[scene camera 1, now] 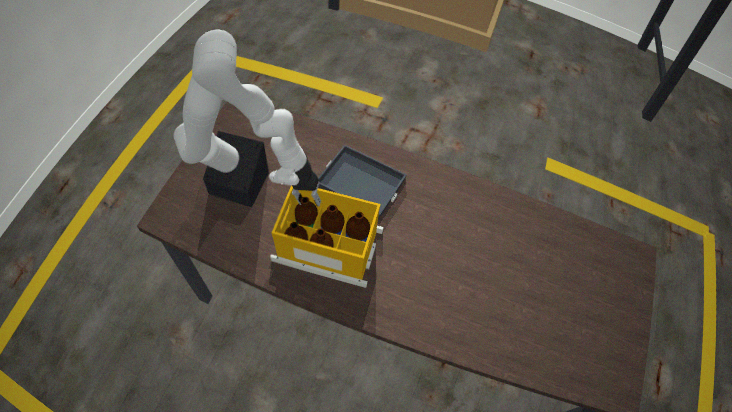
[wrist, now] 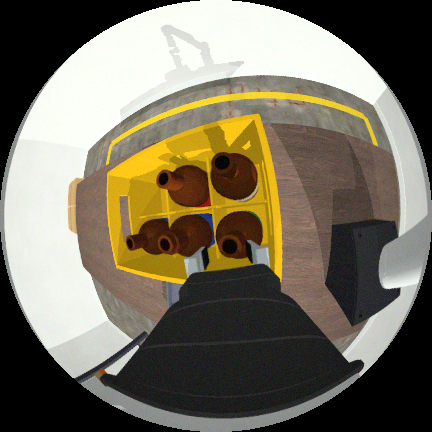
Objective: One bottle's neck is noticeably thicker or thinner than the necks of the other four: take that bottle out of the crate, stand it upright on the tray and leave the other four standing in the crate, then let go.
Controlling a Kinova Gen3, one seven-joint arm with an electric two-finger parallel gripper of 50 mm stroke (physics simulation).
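Where they show: gripper, fingertip midpoint: point(scene camera 1: 310, 202) point(wrist: 226, 251); arm's base at its link origin: point(scene camera 1: 226, 158) point(wrist: 389, 265).
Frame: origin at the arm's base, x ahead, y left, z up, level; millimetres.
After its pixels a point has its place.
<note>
The yellow crate point(scene camera 1: 282, 248) @[x 327, y -178, z -42 mm] point(wrist: 272, 210) @[x 289, y -77, z 42 mm] holds five upright brown bottles; one corner compartment is empty. My gripper point(scene camera 1: 309, 202) @[x 338, y -19, z 0 mm] point(wrist: 226, 251) @[x 338, y -19, z 0 mm] is open and empty. Its fingers are at the crate's tray-side wall, either side of the neck of the arm-end bottle point(scene camera 1: 305, 213) @[x 340, y -55, z -9 mm] point(wrist: 242, 225) @[x 322, y -54, z -8 mm] in the wrist view; exact height is unclear. In the same row stand a middle bottle point(scene camera 1: 331, 221) @[x 423, y -43, z -10 mm] point(wrist: 192, 232) @[x 394, y -35, z -12 mm] and an end bottle point(scene camera 1: 358, 227) @[x 504, y -25, z -8 mm] point(wrist: 156, 237) @[x 469, y -14, z -14 mm]. The other row has two bottles point(scene camera 1: 296, 233) @[x 355, y -134, z 4 mm] point(wrist: 237, 180) @[x 332, y -112, z -7 mm], point(scene camera 1: 321, 239) @[x 431, y -120, z 10 mm] point(wrist: 192, 185) @[x 399, y -105, z -11 mm]. Neck differences are hard to judge. The grey tray point(scene camera 1: 358, 176) @[x 388, y 222, z -128 mm] is empty.
The tray stands close beside the crate, beyond its far wall in the scene view. The black arm base point(scene camera 1: 235, 171) @[x 50, y -21, z -15 mm] point(wrist: 360, 265) @[x 104, y -4, z -11 mm] is on the wooden table point(scene camera 1: 486, 255) @[x 902, y 139, z -133 mm] point(wrist: 310, 200) @[x 185, y -106, z -133 mm]. The crate has raised walls and inner dividers. White strips point(scene camera 1: 317, 271) @[x 439, y -169, z -109 mm] lie along the crate's foot.
</note>
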